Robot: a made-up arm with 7 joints. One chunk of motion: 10 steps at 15 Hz.
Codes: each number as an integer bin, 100 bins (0 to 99) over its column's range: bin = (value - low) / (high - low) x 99, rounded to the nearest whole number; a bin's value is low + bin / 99 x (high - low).
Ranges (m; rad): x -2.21..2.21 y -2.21..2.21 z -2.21..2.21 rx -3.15..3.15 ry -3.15..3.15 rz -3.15..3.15
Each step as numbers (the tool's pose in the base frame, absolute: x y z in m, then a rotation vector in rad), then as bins.
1 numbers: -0.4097 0.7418 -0.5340 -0.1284 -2.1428 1.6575
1 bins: 40 66 38 47 16 76
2 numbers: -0.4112 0.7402 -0.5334 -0.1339 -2.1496 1.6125
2 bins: 40 66 38 47 16 75
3 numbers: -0.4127 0.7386 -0.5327 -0.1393 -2.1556 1.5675
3 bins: 40 66 38 47 16 74
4 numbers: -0.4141 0.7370 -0.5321 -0.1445 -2.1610 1.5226
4 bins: 40 66 38 47 16 73
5 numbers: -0.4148 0.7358 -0.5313 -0.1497 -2.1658 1.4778
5 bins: 40 66 38 47 15 73
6 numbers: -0.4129 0.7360 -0.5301 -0.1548 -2.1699 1.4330
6 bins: 40 66 38 47 15 72
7 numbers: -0.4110 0.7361 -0.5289 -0.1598 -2.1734 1.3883
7 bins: 40 66 38 47 15 71
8 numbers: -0.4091 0.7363 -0.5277 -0.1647 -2.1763 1.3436
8 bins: 40 66 38 47 15 71
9 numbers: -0.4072 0.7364 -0.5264 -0.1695 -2.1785 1.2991
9 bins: 40 66 38 47 15 70
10 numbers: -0.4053 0.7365 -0.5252 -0.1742 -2.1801 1.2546
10 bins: 40 66 38 47 15 69
